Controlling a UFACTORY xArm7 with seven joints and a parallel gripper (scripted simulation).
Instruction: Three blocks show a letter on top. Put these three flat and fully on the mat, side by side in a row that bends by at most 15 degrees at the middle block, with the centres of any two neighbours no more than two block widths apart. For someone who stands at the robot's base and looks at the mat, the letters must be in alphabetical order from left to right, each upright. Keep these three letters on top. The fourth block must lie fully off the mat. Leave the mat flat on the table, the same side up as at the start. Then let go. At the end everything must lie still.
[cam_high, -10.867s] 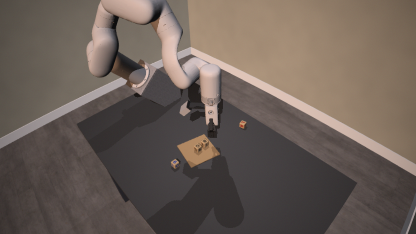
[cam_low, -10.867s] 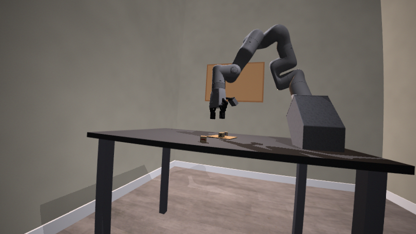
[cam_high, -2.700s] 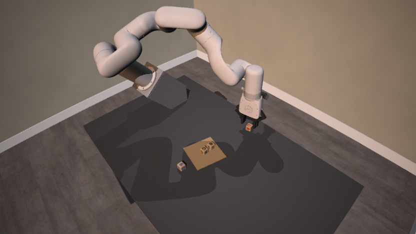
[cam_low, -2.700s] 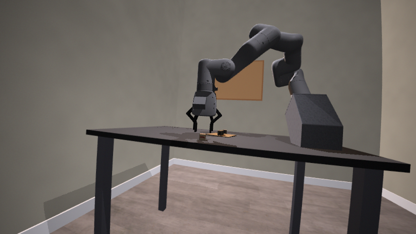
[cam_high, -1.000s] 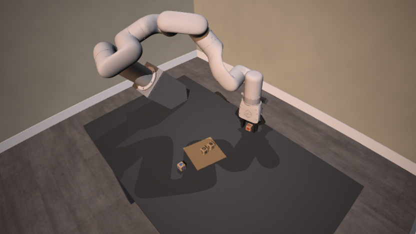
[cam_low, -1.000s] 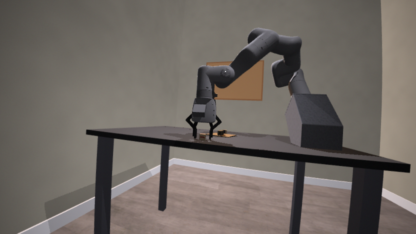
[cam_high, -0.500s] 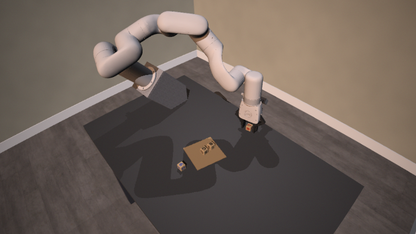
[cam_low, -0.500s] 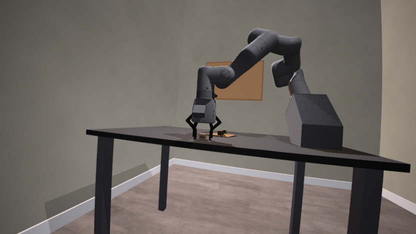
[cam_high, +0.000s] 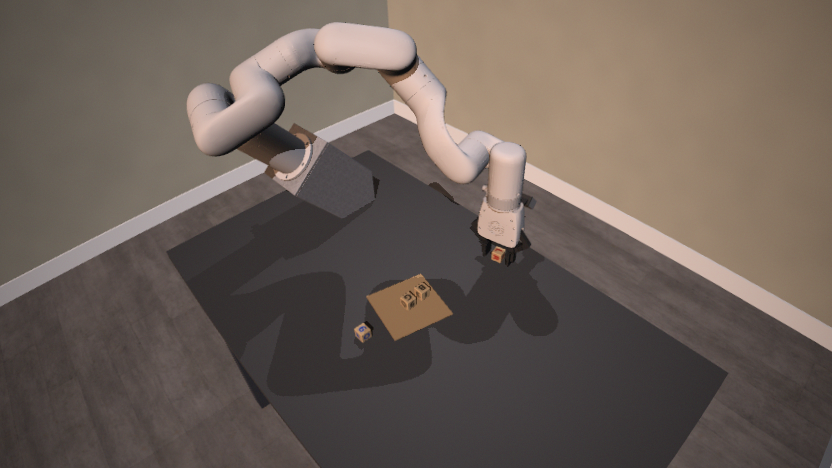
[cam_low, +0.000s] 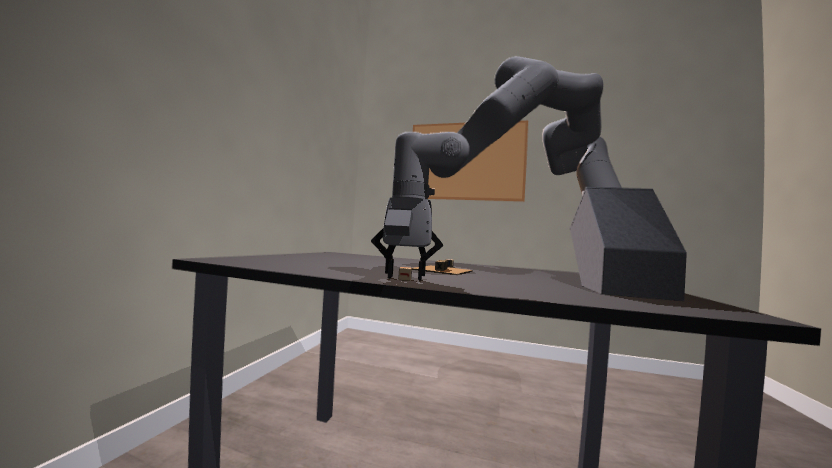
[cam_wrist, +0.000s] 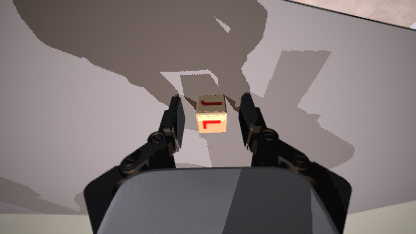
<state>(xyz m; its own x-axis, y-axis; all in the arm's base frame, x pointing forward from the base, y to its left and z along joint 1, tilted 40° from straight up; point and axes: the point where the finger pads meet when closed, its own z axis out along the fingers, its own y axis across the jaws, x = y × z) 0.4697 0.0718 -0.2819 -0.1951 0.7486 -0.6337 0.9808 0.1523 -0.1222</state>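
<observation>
Now: the tan mat 250 mm to the right of my hand, 40 mm behind it and 20 mm below it.
</observation>
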